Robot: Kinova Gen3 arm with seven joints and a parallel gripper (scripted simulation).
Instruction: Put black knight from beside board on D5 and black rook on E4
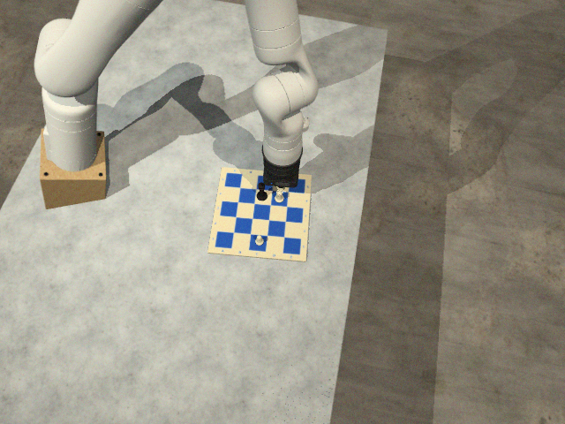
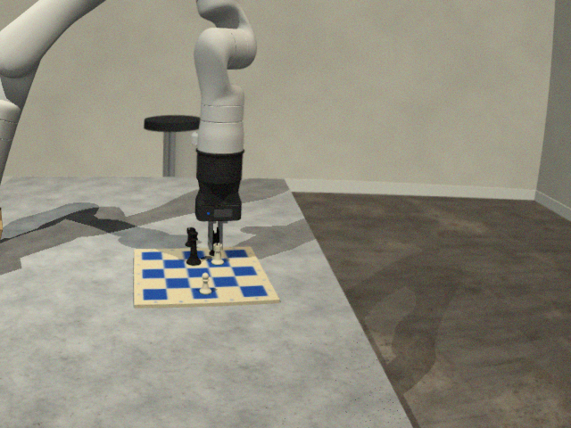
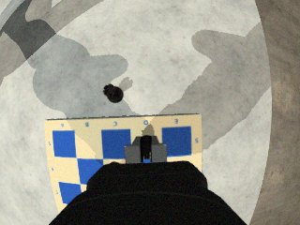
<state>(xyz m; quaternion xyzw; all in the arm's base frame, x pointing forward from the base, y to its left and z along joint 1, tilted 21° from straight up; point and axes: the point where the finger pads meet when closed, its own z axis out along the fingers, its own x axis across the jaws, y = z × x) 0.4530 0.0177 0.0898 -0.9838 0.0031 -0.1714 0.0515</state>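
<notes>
Now: the white rook 40 mm to the right of my hand and 10 mm below it. From my hand the other things lie so: white pawn 150 mm to the right, 30 mm behind, 20 mm below; cream chessboard 80 mm to the right, 40 mm behind, 30 mm below; black rook 60 mm to the left, 40 mm behind, 20 mm below.
</notes>
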